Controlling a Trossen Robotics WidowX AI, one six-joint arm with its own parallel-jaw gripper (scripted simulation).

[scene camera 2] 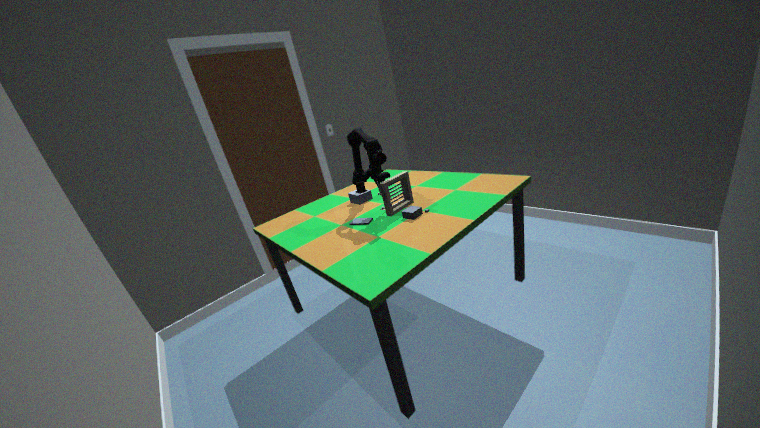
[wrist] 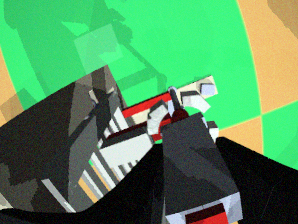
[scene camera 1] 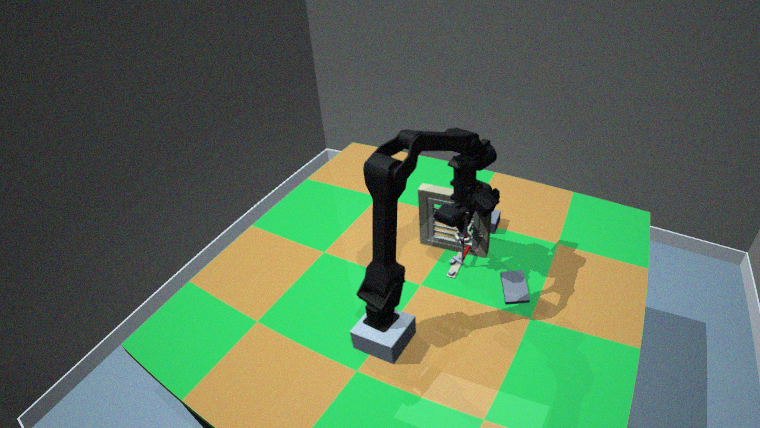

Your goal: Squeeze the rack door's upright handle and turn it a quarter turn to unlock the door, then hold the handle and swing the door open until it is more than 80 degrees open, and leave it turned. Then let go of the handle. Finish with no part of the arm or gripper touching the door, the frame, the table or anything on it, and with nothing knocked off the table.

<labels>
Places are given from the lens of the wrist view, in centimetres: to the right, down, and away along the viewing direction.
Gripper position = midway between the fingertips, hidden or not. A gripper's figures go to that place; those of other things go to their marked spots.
my gripper (wrist: 189,148): 2, 2, 10
barred rack door (wrist: 107,126): -4, 1, 16
</labels>
